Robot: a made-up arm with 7 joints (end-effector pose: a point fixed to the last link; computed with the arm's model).
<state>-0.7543 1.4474 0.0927 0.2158 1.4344 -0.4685 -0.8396</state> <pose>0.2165 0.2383 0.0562 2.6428 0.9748 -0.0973</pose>
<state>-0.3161 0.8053 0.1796 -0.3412 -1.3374 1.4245 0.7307</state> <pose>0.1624 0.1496 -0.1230 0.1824 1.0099 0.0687</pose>
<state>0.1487 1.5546 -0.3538 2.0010 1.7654 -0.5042 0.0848</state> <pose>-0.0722 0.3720 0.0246 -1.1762 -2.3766 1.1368</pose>
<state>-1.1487 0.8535 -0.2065 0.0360 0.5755 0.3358 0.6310</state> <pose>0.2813 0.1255 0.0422 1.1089 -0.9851 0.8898</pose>
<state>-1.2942 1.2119 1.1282 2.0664 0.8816 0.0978 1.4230</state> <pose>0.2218 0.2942 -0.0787 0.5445 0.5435 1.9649</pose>
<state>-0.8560 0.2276 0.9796 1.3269 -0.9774 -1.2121 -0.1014</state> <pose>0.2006 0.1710 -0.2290 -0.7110 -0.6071 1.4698</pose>
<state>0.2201 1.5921 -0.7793 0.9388 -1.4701 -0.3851 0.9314</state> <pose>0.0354 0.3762 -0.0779 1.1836 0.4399 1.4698</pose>
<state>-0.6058 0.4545 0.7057 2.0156 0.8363 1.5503 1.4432</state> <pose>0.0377 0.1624 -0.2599 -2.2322 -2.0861 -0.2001</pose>
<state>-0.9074 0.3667 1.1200 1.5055 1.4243 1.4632 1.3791</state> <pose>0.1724 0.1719 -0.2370 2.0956 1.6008 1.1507</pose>
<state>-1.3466 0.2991 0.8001 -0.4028 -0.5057 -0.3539 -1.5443</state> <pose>0.1805 0.1539 0.0762 1.0384 -1.8002 -0.6865</pose>
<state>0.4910 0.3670 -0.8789 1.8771 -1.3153 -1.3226 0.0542</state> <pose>-0.1833 0.2015 -0.2080 0.7862 1.0014 0.4905</pose>
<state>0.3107 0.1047 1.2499 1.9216 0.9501 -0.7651 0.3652</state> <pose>-0.1630 0.0627 -0.2897 -0.0327 1.5231 0.6815</pose>
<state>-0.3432 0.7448 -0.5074 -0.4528 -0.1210 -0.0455 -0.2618</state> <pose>0.1633 0.0685 -0.1321 0.5279 -0.2809 -0.9817</pose>
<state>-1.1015 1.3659 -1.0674 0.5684 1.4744 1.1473 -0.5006</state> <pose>0.2433 0.2441 0.0016 2.5593 0.8629 1.2698</pose>
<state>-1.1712 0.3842 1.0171 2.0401 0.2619 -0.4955 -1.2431</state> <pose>0.2734 0.0955 -0.2042 -0.6741 0.1180 -0.9464</pose>
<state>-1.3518 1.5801 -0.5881 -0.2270 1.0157 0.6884 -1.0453</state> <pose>0.1983 0.1630 0.1312 2.0064 0.4814 0.5746</pose>
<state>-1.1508 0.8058 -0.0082 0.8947 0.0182 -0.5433 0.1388</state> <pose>0.3050 0.1953 -0.0148 0.6555 -0.6366 0.2919</pose>
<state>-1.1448 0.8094 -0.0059 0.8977 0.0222 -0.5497 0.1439</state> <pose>0.3041 0.1968 -0.0160 0.6611 -0.6362 0.2977</pose>
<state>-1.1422 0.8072 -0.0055 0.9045 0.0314 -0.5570 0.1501</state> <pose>0.3041 0.1968 -0.0178 0.6670 -0.6346 0.2996</pose>
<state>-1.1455 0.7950 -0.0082 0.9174 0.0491 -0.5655 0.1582</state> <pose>0.3058 0.1940 -0.0206 0.6726 -0.6313 0.2947</pose>
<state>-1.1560 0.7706 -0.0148 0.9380 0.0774 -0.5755 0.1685</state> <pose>0.3093 0.1878 -0.0246 0.6784 -0.6261 0.2806</pose>
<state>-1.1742 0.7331 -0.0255 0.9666 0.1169 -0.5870 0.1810</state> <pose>0.3147 0.1775 -0.0297 0.6847 -0.6197 0.2552</pose>
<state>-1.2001 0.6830 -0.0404 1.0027 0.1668 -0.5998 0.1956</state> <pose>0.3216 0.1627 -0.0354 0.6922 -0.6141 0.2171</pose>
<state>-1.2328 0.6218 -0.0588 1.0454 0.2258 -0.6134 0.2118</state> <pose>0.3290 0.1436 -0.0411 0.7017 -0.6106 0.1656</pose>
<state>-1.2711 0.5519 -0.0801 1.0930 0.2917 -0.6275 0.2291</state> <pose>0.3362 0.1204 -0.0462 0.7140 -0.6119 0.1010</pose>
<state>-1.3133 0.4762 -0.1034 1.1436 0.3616 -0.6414 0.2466</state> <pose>0.3420 0.0941 -0.0503 0.7297 -0.6191 0.0251</pose>
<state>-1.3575 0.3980 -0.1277 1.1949 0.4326 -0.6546 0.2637</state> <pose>0.3458 0.0660 -0.0530 0.7488 -0.6331 -0.0586</pose>
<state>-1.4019 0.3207 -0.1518 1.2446 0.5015 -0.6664 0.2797</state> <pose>0.3471 0.0377 -0.0544 0.7705 -0.6535 -0.1456</pose>
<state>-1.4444 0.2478 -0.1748 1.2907 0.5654 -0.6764 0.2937</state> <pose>0.3461 0.0108 -0.0546 0.7942 -0.6784 -0.2310</pose>
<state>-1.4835 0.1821 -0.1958 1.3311 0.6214 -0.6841 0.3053</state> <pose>0.3433 -0.0133 -0.0540 0.8178 -0.7058 -0.3098</pose>
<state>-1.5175 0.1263 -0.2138 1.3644 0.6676 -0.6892 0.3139</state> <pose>0.3396 -0.0335 -0.0528 0.8400 -0.7323 -0.3776</pose>
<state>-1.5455 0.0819 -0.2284 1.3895 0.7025 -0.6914 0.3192</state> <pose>0.3358 -0.0494 -0.0513 0.8590 -0.7555 -0.4317</pose>
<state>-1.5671 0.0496 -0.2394 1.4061 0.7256 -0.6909 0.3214</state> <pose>0.3326 -0.0609 -0.0495 0.8735 -0.7738 -0.4703</pose>
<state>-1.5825 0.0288 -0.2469 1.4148 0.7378 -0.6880 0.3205</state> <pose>0.3305 -0.0683 -0.0476 0.8833 -0.7863 -0.4943</pose>
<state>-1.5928 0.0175 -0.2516 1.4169 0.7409 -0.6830 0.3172</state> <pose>0.3294 -0.0726 -0.0456 0.8886 -0.7936 -0.5061</pose>
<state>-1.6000 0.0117 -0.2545 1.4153 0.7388 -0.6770 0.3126</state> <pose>0.3289 -0.0751 -0.0436 0.8910 -0.7976 -0.5108</pose>
